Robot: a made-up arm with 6 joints. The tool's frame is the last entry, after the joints. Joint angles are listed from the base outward.
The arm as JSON. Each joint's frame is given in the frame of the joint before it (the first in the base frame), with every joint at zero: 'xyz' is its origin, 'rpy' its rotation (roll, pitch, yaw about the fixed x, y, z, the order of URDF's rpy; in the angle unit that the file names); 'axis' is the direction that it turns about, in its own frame. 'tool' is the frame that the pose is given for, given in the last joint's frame.
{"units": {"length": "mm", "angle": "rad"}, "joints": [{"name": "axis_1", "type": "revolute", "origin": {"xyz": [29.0, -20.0, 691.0], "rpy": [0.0, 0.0, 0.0]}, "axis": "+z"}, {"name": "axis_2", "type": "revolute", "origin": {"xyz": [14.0, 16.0, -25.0], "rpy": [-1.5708, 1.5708, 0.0]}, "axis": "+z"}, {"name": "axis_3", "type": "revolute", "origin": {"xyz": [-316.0, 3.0, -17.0], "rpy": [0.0, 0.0, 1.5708]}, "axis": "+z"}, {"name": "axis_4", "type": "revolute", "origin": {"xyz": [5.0, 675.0, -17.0], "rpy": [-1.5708, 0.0, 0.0]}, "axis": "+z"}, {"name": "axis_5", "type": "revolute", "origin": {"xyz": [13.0, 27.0, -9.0], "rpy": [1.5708, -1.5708, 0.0]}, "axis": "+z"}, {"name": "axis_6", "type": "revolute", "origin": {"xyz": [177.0, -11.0, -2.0], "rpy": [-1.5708, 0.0, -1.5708]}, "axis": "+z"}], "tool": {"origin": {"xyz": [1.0, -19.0, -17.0], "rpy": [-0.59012, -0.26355, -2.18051]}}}
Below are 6 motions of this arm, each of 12 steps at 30 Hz.
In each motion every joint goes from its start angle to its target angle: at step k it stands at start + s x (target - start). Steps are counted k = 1, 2, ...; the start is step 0. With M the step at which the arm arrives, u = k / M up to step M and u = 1 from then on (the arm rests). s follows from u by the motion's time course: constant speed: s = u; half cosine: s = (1 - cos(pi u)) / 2; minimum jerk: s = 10 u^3 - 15 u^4 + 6 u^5.
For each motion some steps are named. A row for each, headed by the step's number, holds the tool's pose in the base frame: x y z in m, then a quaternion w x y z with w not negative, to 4 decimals.
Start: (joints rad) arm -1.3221 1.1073 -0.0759 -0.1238 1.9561 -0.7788
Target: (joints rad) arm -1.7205 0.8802 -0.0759 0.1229 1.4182 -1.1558
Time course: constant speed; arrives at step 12
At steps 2, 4, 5, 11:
2: 0.1441 -0.8926 1.0461 0.3698 0.5869 0.7203 0.0068
4: 0.0903 -0.8961 1.0824 0.4144 0.5560 0.7201 -0.0247
5: 0.0635 -0.8958 1.1011 0.4347 0.5399 0.7195 -0.0429
11: -0.0929 -0.8651 1.2208 0.5232 0.4375 0.7084 -0.1818

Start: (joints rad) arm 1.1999 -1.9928 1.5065 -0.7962 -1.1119 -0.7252
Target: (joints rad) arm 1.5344 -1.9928 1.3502 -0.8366 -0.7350 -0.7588
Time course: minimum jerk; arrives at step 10
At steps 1, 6, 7, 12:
1: -0.3110 -0.6696 1.1278 0.6733 0.0247 -0.7323 -0.0990
6: -0.1526 -0.7943 1.1148 0.7494 0.1186 -0.6514 0.0004
7: -0.1095 -0.8168 1.1105 0.7635 0.1383 -0.6302 0.0262
12: -0.0616 -0.8377 1.1054 0.7770 0.1584 -0.6069 0.0545

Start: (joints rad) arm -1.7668 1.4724 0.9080 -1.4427 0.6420 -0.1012
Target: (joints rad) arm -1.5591 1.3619 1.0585 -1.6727 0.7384 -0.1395
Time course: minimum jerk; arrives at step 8
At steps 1, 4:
1: -0.2321 -0.8694 0.1249 0.1016 0.5289 0.8029 -0.2557
4: -0.1504 -0.8804 0.1399 0.0628 0.4497 0.8535 -0.2558

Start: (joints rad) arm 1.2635 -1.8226 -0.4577 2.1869 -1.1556 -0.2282
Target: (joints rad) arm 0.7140 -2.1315 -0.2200 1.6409 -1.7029 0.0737
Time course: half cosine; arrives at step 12
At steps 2, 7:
2: -0.1309 -0.9115 0.1788 0.7912 0.0584 0.5621 -0.2336
7: -0.3064 -0.7584 0.1082 0.8205 0.0445 0.5442 -0.1695

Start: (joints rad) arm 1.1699 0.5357 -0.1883 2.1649 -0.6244 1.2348
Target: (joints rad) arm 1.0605 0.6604 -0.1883 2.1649 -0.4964 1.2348
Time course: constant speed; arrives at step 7
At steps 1, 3, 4, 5, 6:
1: 0.3478 0.4263 1.6349 0.7051 -0.6082 0.2347 -0.2791
3: 0.3729 0.4479 1.6204 0.6966 -0.6121 0.2304 -0.2949
4: 0.3860 0.4582 1.6126 0.6923 -0.6141 0.2282 -0.3026
5: 0.3994 0.4680 1.6046 0.6879 -0.6161 0.2261 -0.3100
6: 0.4131 0.4774 1.5962 0.6834 -0.6183 0.2239 -0.3172

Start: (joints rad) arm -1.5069 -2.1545 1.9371 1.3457 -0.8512 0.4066
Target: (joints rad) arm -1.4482 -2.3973 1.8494 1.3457 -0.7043 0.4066
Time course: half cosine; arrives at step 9
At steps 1, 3, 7, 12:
1: -0.1624 0.4110 1.2195 0.5580 -0.4791 -0.4904 0.4677
3: -0.1684 0.4520 1.1940 0.5466 -0.4904 -0.4683 0.4913
7: -0.1900 0.5602 1.1016 0.5107 -0.5250 -0.4005 0.5506
12: -0.1946 0.5783 1.0816 0.5036 -0.5317 -0.3874 0.5601

